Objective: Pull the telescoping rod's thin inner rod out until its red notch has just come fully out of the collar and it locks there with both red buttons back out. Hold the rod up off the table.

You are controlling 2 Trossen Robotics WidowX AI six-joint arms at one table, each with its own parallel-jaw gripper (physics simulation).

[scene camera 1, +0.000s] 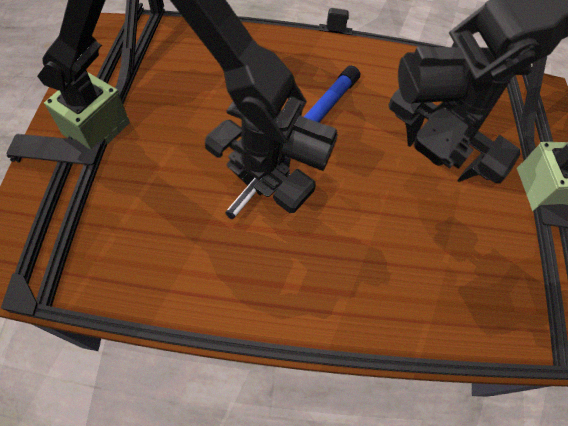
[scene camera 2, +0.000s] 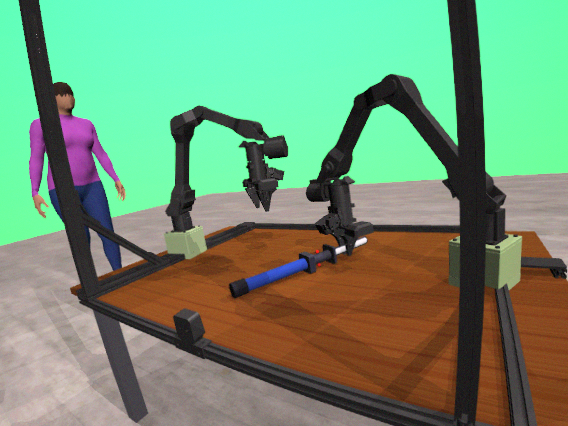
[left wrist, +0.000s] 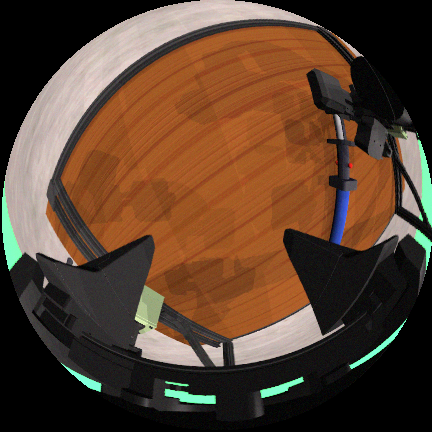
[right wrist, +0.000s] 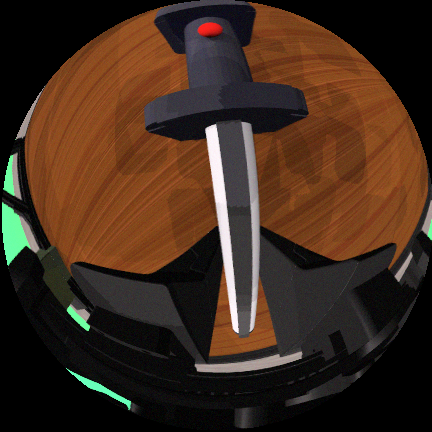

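The telescoping rod lies flat on the wooden table [scene camera 1: 282, 287]. Its blue outer tube [scene camera 1: 330, 98] [scene camera 2: 274, 272] [left wrist: 340, 215] ends in a dark collar [scene camera 2: 318, 259] [left wrist: 346, 160] [right wrist: 219, 68] with a red button [right wrist: 210, 29]. The thin silver inner rod [scene camera 1: 241, 202] [scene camera 2: 360, 243] [right wrist: 235, 193] sticks a short way out of the collar. My right gripper [scene camera 1: 257, 183] [scene camera 2: 347, 248] [right wrist: 236, 232] is shut on the inner rod near its free end, low at the table. In scene camera 1 the right arm hides the collar. My left gripper [scene camera 1: 439, 156] [scene camera 2: 261, 203] [left wrist: 219, 239] is open and empty, high above the table, away from the rod.
Green-grey arm bases [scene camera 1: 96, 114] [scene camera 2: 185, 241] [scene camera 2: 472, 262] stand at the table's ends. A black frame post [scene camera 2: 470, 211] rises at the right. A small black block [scene camera 1: 337, 19] [scene camera 2: 189, 325] sits on the table's edge rail. A person figure [scene camera 2: 84, 169] stands beyond the table.
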